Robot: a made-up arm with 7 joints. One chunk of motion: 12 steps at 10 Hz.
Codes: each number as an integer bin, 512 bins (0 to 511) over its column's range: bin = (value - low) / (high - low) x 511, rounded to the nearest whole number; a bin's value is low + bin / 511 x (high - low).
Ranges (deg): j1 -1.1..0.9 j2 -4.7..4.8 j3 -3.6..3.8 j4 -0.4..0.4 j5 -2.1..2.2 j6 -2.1..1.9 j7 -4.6..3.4
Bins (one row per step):
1: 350 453 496 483 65 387 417
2: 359 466 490 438 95 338 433
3: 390 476 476 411 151 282 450
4: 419 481 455 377 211 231 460
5: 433 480 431 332 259 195 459
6: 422 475 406 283 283 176 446
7: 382 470 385 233 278 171 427
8: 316 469 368 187 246 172 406
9: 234 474 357 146 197 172 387
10: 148 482 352 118 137 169 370
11: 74 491 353 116 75 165 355
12: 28 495 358 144 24 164 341
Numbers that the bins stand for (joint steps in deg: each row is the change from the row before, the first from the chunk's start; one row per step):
1: 0.270 3.722 3.583 0.356 -1.553 0.929 1.928
2: 0.305 3.963 3.496 0.286 -1.301 0.546 2.179
3: 0.426 4.149 3.293 0.243 -0.829 0.107 2.445
4: 0.540 4.242 2.989 0.190 -0.324 -0.292 2.602
5: 0.595 4.224 2.641 0.120 0.079 -0.574 2.586
6: 0.552 4.131 2.279 0.043 0.281 -0.722 2.382
7: 0.395 4.038 1.975 -0.035 0.239 -0.761 2.085
8: 0.137 4.019 1.729 -0.107 -0.030 -0.754 1.756
9: -0.184 4.112 1.570 -0.171 -0.442 -0.754 1.459
10: -0.521 4.261 1.497 -0.215 -0.947 -0.777 1.193
11: -0.810 4.428 1.512 -0.218 -1.469 -0.808 0.958
12: -0.990 4.503 1.584 -0.175 -1.898 -0.816 0.739

